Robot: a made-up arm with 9 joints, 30 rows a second.
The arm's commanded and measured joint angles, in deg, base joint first. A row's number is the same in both.
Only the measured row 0 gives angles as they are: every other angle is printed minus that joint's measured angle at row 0.
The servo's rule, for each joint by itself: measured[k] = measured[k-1] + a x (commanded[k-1-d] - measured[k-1]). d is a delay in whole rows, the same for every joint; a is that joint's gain. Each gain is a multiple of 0.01, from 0.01 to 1. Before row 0 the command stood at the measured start. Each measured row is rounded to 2 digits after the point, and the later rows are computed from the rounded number. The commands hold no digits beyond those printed.
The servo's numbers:
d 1
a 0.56 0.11 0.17 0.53 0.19 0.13 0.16 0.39 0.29
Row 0, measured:
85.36, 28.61, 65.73, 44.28, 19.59, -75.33, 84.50, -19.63, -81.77
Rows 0 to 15, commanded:
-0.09, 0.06, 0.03, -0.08, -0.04, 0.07, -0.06, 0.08, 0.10
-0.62, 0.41, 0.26, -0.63, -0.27, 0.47, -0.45, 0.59, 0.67
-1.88, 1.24, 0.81, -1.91, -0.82, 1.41, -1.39, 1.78, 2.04
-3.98, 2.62, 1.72, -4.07, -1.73, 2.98, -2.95, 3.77, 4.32
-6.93, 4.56, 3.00, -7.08, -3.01, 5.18, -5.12, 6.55, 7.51
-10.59, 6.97, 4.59, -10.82, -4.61, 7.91, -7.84, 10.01, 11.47
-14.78, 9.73, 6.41, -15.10, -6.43, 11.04, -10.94, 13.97, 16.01
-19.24, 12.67, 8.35, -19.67, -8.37, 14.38, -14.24, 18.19, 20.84
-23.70, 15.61, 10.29, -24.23, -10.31, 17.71, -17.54, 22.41, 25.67
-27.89, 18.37, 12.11, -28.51, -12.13, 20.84, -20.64, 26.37, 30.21
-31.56, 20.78, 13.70, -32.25, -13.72, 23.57, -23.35, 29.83, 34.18
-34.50, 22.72, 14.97, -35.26, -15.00, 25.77, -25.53, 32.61, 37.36
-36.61, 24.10, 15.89, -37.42, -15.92, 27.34, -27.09, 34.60, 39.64
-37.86, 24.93, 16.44, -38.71, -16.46, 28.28, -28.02, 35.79, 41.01
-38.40, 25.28, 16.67, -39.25, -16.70, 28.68, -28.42, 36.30, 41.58
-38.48, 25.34, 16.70, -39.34, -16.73, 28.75, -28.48, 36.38, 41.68
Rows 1 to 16, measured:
0.00, 0.00, 0.00, 0.00, 0.00, 0.00, 0.00, 0.00, 0.00
-0.05, 0.01, 0.01, -0.04, -0.01, 0.01, -0.01, 0.03, 0.03
-0.37, 0.05, 0.05, -0.35, -0.06, 0.07, -0.08, 0.25, 0.22
-1.22, 0.18, 0.18, -1.18, -0.20, 0.24, -0.29, 0.85, 0.75
-2.77, 0.45, 0.44, -2.71, -0.49, 0.60, -0.72, 1.99, 1.79
-5.10, 0.90, 0.88, -5.03, -0.97, 1.20, -1.42, 3.77, 3.45
-8.17, 1.57, 1.51, -8.10, -1.66, 2.07, -2.45, 6.20, 5.78
-11.87, 2.47, 2.34, -11.81, -2.57, 3.24, -3.81, 9.23, 8.75
-16.00, 3.59, 3.36, -15.98, -3.67, 4.69, -5.48, 12.72, 12.26
-20.31, 4.91, 4.54, -20.35, -4.93, 6.38, -7.41, 16.50, 16.15
-24.55, 6.39, 5.83, -24.67, -6.30, 8.26, -9.53, 20.35, 20.23
-28.48, 7.97, 7.17, -28.69, -7.71, 10.25, -11.74, 24.05, 24.28
-31.85, 9.59, 8.50, -32.17, -9.10, 12.27, -13.95, 27.39, 28.07
-34.52, 11.19, 9.76, -34.95, -10.40, 14.23, -16.05, 30.20, 31.43
-36.39, 12.70, 10.90, -36.94, -11.55, 16.06, -17.97, 32.38, 34.21
-37.52, 14.08, 11.88, -38.16, -12.53, 17.70, -19.64, 33.91, 36.35

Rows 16 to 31, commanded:
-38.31, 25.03, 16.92, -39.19, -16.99, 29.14, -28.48, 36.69, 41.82
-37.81, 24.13, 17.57, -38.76, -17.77, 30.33, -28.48, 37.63, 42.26
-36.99, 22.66, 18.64, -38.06, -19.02, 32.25, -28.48, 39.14, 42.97
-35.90, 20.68, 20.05, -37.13, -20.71, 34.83, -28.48, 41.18, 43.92
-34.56, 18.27, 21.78, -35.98, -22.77, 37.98, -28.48, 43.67, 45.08
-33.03, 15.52, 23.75, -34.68, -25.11, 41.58, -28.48, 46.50, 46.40
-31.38, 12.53, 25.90, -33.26, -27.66, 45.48, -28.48, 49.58, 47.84
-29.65, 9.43, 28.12, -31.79, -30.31, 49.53, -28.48, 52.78, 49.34
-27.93, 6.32, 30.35, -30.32, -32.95, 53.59, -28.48, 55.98, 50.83
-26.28, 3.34, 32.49, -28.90, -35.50, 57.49, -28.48, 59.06, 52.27
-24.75, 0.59, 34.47, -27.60, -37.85, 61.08, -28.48, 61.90, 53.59
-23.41, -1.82, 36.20, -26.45, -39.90, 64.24, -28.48, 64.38, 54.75
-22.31, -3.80, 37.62, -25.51, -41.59, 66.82, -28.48, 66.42, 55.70
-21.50, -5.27, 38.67, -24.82, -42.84, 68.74, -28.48, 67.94, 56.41
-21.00, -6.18, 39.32, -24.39, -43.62, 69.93, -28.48, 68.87, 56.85
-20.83, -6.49, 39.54, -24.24, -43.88, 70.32, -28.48, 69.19, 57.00
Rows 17 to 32, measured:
-38.06, 15.32, 12.70, -38.79, -13.33, 19.14, -21.05, 34.87, 37.90
-38.20, 16.39, 13.42, -39.00, -14.03, 20.44, -22.24, 35.58, 39.04
-37.98, 17.24, 14.13, -38.87, -14.74, 21.73, -23.24, 36.38, 39.97
-37.43, 17.84, 14.90, -38.44, -15.55, 23.10, -24.08, 37.46, 40.84
-36.57, 18.15, 15.78, -37.75, -16.53, 24.62, -24.78, 38.91, 41.73
-35.44, 18.16, 16.80, -36.81, -17.72, 26.36, -25.37, 40.77, 42.70
-34.09, 17.87, 17.98, -35.68, -19.12, 28.34, -25.87, 43.00, 43.77
-32.57, 17.28, 19.33, -34.40, -20.74, 30.57, -26.29, 45.57, 44.95
-30.93, 16.42, 20.82, -33.02, -22.56, 33.03, -26.64, 48.38, 46.22
-29.25, 15.31, 22.44, -31.59, -24.53, 35.70, -26.93, 51.34, 47.56
-27.59, 13.99, 24.15, -30.16, -26.61, 38.53, -27.18, 54.35, 48.93
-26.00, 12.52, 25.90, -28.80, -28.75, 41.46, -27.39, 57.29, 50.28
-24.55, 10.94, 27.65, -27.55, -30.87, 44.42, -27.56, 60.06, 51.58
-23.30, 9.32, 29.34, -26.47, -32.91, 47.33, -27.71, 62.54, 52.77
-22.29, 7.72, 30.93, -25.60, -34.80, 50.11, -27.83, 64.65, 53.83
-21.57, 6.19, 32.36, -24.96, -36.48, 52.69, -27.93, 66.30, 54.71

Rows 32 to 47, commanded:
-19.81, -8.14, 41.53, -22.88, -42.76, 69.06, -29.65, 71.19, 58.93
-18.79, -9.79, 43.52, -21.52, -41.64, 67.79, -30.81, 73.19, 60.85
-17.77, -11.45, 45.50, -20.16, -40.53, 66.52, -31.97, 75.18, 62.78
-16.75, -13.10, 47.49, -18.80, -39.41, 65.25, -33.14, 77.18, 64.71
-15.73, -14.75, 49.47, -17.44, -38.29, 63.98, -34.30, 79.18, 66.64
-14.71, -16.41, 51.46, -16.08, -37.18, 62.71, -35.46, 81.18, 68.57
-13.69, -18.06, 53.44, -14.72, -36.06, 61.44, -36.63, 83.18, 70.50
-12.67, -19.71, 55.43, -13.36, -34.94, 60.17, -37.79, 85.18, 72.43
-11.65, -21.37, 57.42, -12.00, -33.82, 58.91, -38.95, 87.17, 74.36
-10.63, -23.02, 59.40, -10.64, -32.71, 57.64, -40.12, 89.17, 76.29
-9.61, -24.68, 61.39, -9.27, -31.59, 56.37, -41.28, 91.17, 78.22
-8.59, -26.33, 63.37, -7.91, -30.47, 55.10, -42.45, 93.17, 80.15
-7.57, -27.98, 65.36, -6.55, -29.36, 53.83, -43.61, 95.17, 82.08
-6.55, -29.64, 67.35, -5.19, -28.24, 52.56, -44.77, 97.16, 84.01
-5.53, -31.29, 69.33, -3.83, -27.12, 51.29, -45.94, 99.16, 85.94
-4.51, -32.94, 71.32, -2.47, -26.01, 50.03, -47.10, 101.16, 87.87
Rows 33 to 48, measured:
-21.16, 4.80, 33.58, -24.58, -37.89, 54.98, -28.02, 67.43, 55.37
-20.40, 3.38, 34.93, -23.68, -38.82, 56.81, -28.28, 68.90, 56.40
-19.50, 1.93, 36.39, -22.54, -39.36, 58.24, -28.68, 70.57, 57.69
-18.53, 0.46, 37.94, -21.28, -39.58, 59.32, -29.21, 72.37, 59.17
-17.53, -1.03, 39.56, -19.97, -39.55, 60.09, -29.84, 74.25, 60.78
-16.52, -2.54, 41.24, -18.63, -39.31, 60.60, -30.55, 76.17, 62.48
-15.51, -4.07, 42.98, -17.28, -38.91, 60.87, -31.34, 78.12, 64.25
-14.49, -5.61, 44.76, -15.92, -38.37, 60.94, -32.19, 80.09, 66.06
-13.47, -7.16, 46.57, -14.56, -37.72, 60.84, -33.09, 82.08, 67.91
-12.45, -8.72, 48.41, -13.20, -36.98, 60.59, -34.03, 84.07, 69.78
-11.43, -10.29, 50.28, -11.84, -36.17, 60.21, -35.00, 86.06, 71.67
-10.41, -11.87, 52.17, -10.48, -35.30, 59.71, -36.00, 88.05, 73.57
-9.39, -13.46, 54.07, -9.12, -34.38, 59.11, -37.03, 90.05, 75.48
-8.37, -15.06, 55.99, -7.76, -33.43, 58.42, -38.08, 92.05, 77.39
-7.35, -16.66, 57.92, -6.40, -32.44, 57.66, -39.15, 94.04, 79.31
-6.33, -18.27, 59.86, -5.04, -31.43, 56.83, -40.24, 96.04, 81.23

